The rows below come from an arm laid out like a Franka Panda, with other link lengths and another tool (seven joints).
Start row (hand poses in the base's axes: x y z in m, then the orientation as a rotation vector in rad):
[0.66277, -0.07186, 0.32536, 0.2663, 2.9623, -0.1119]
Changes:
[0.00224, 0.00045, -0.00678, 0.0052, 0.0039, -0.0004]
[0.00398, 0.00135, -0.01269, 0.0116, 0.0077, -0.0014]
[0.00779, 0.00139, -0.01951, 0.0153, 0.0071, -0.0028]
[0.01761, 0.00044, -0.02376, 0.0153, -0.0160, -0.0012]
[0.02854, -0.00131, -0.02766, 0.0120, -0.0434, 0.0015]
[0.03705, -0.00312, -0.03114, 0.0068, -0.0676, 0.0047]
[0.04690, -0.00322, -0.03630, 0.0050, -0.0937, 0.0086]
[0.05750, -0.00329, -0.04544, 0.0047, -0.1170, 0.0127]
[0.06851, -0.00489, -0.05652, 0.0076, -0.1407, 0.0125]
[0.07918, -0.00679, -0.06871, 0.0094, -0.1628, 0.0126]
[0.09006, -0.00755, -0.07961, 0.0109, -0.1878, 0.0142]
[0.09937, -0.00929, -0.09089, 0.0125, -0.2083, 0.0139]
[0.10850, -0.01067, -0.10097, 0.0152, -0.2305, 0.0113]
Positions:
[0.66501, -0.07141, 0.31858, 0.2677, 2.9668, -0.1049]
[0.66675, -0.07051, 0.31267, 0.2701, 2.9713, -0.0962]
[0.67056, -0.07047, 0.30585, 0.2726, 2.9710, -0.0908]
[0.68038, -0.07142, 0.30160, 0.2697, 2.9483, -0.0869]
[0.69131, -0.07317, 0.29770, 0.2646, 2.9209, -0.0871]
[0.69982, -0.07498, 0.29422, 0.2587, 2.8966, -0.0904]
[0.70967, -0.07508, 0.28906, 0.2523, 2.8708, -0.0884]
[0.72027, -0.07515, 0.27992, 0.2458, 2.8480, -0.0847]
[0.73128, -0.07675, 0.26884, 0.2459, 2.8248, -0.0770]
[0.74195, -0.07865, 0.25665, 0.2455, 2.8031, -0.0711]
[0.75283, -0.07941, 0.24575, 0.2428, 2.7786, -0.0651]
[0.76214, -0.08115, 0.23447, 0.2430, 2.7583, -0.0598]
[0.77127, -0.08253, 0.22439, 0.2463, 2.7363, -0.0532]

